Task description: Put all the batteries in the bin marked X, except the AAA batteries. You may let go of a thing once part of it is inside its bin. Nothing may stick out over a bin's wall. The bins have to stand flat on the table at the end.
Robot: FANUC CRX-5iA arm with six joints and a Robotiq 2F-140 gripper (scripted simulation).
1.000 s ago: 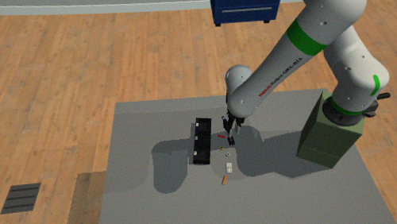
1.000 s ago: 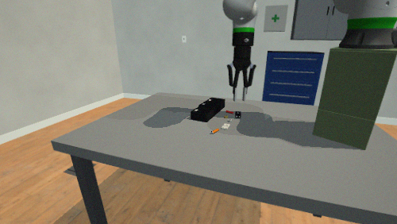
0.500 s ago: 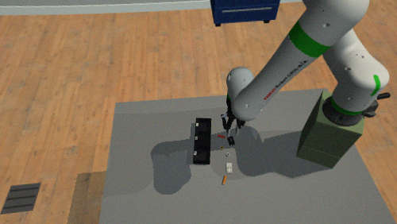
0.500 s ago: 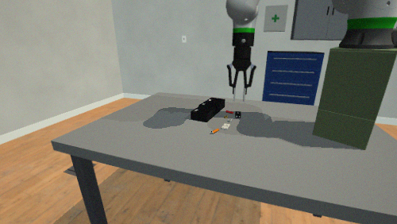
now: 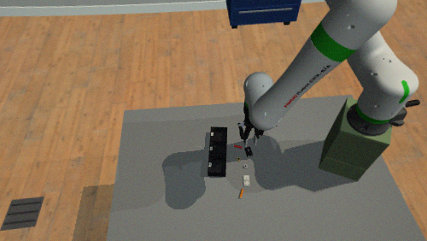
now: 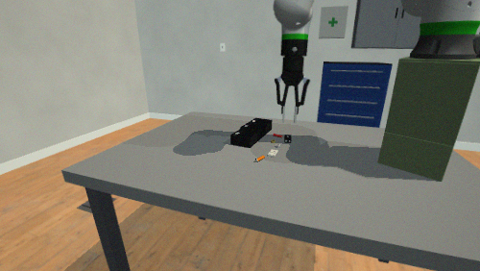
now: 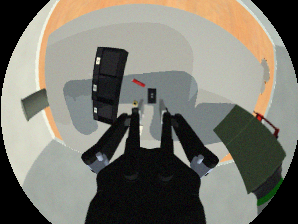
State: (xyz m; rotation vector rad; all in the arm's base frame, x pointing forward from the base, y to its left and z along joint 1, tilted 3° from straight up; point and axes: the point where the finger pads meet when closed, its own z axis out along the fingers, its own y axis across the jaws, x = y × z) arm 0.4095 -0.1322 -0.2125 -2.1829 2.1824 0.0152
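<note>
Now: hand 10 cm above the black block battery and 1 cm to the right of it. The rest, counted from my hand: tiny round thing: 11 cm below, 6 cm ahead, 3 cm to the left; grey cell: 11 cm below, 7 cm to the left, 4 cm ahead; thin red battery: 11 cm below, 4 cm to the right, 4 cm ahead.
</note>
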